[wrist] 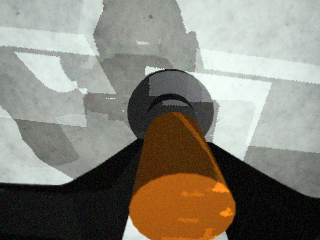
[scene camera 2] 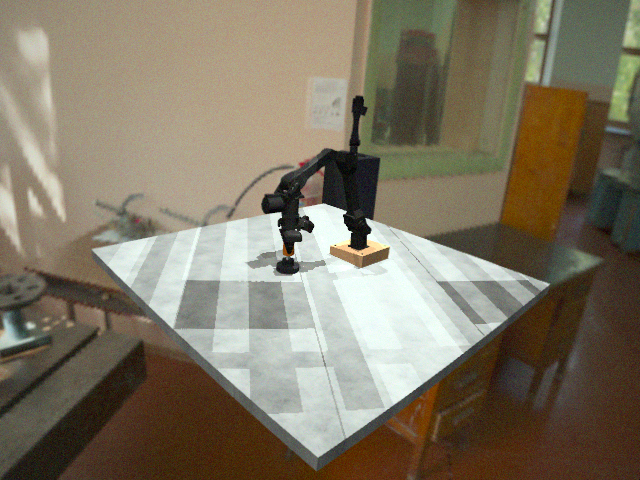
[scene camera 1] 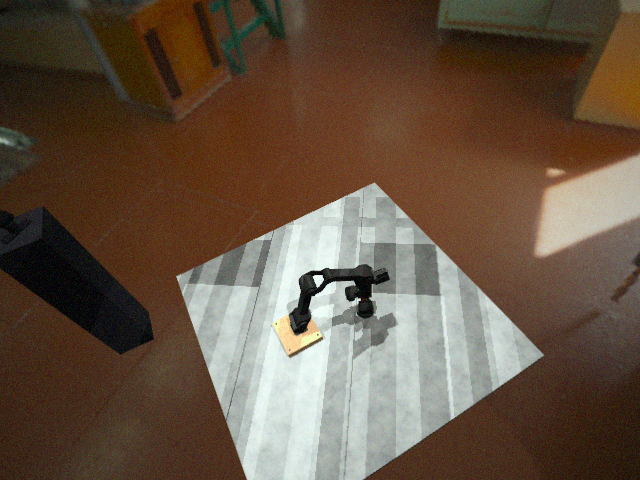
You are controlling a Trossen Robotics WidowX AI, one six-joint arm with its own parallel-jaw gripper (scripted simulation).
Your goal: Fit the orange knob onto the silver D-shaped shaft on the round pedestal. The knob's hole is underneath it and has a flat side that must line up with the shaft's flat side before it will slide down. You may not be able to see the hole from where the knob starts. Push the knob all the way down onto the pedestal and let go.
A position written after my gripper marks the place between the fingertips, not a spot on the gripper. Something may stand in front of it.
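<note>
An orange knob point(wrist: 178, 182) is held by my gripper point(scene camera 2: 288, 251); the gripper is also visible in the wrist view point(wrist: 174, 146).
</note>
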